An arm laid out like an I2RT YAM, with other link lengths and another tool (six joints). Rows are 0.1 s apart.
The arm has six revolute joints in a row. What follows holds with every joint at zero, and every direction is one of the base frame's.
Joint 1 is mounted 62.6 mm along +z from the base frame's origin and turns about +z.
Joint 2 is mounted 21.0 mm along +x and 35.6 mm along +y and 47.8 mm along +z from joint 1 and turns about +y.
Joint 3 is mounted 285.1 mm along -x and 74.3 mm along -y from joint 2 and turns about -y.
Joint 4 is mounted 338.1 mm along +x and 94.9 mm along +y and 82.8 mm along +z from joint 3 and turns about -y.
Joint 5 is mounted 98.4 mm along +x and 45.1 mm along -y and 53.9 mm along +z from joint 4 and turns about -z.
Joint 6 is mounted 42.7 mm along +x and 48.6 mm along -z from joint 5 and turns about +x.
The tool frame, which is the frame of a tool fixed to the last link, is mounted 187.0 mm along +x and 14.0 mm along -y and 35.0 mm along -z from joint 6; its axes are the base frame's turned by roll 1.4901, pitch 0.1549 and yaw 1.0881 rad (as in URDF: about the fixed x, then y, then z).
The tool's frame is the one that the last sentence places.
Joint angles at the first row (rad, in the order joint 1, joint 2, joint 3, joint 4, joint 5, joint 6):
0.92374, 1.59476, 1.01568, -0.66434, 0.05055, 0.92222
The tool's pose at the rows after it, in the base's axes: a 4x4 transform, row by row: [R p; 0 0 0 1], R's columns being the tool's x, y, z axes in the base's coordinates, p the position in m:
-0.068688 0.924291 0.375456 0.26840; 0.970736 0.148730 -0.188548 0.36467; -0.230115 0.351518 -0.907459 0.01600; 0 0 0 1
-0.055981 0.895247 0.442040 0.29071; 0.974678 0.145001 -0.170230 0.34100; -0.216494 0.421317 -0.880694 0.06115; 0 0 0 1
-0.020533 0.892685 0.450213 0.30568; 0.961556 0.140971 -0.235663 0.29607; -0.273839 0.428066 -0.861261 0.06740; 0 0 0 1
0.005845 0.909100 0.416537 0.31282; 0.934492 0.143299 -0.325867 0.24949; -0.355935 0.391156 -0.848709 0.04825; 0 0 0 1
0.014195 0.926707 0.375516 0.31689; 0.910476 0.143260 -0.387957 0.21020; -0.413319 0.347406 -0.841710 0.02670; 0 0 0 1
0.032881 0.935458 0.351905 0.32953; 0.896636 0.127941 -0.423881 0.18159; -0.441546 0.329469 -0.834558 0.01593; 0 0 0 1
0.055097 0.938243 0.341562 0.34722; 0.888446 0.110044 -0.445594 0.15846; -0.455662 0.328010 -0.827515 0.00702; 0 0 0 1
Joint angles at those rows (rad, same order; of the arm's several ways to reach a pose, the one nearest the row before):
0.90696, 1.50856, 1.07445, -0.71890, 0.06695, 0.86614
0.84745, 1.40401, 1.08891, -0.77077, 0.07954, 0.78947
0.77077, 1.35176, 1.07175, -0.83066, 0.10624, 0.72576
0.69447, 1.34565, 1.03285, -0.86958, 0.13218, 0.67043
0.61704, 1.35060, 0.98898, -0.88065, 0.13790, 0.61170
0.54151, 1.36816, 0.97638, -0.87262, 0.13981, 0.56020
0.46979, 1.39526, 0.97297, -0.84249, 0.13905, 0.51061

